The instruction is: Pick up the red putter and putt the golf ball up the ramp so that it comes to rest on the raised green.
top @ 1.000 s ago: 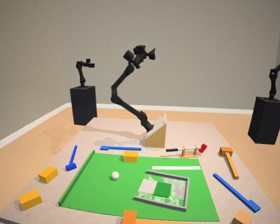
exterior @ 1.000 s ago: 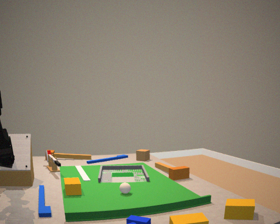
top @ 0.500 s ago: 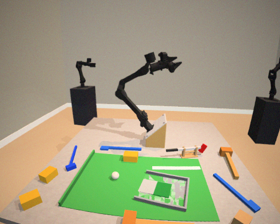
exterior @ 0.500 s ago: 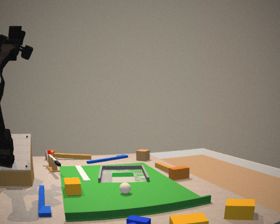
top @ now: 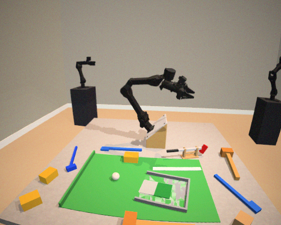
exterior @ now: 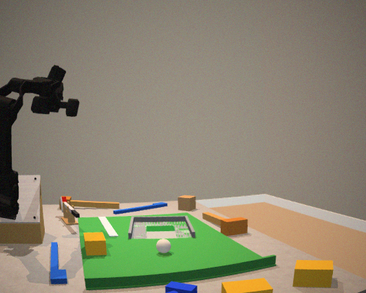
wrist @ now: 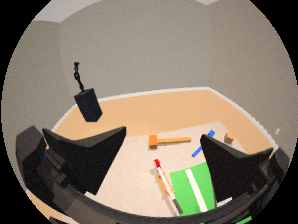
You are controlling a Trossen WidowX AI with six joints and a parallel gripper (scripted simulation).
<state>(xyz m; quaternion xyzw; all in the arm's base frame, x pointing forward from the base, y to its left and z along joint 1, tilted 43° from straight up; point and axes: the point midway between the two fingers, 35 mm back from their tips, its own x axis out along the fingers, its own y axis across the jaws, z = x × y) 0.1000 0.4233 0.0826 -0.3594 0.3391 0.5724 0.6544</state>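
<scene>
Right now my gripper tip is 42 cm above the white strip, 18 cm short of it and 6 cm to the left of it. Round my gripper tip: white golf ball 40 cm to the right, 40 cm below, 35 cm ahead; blue putter 75 cm to the right, 42 cm below, 25 cm ahead.
</scene>
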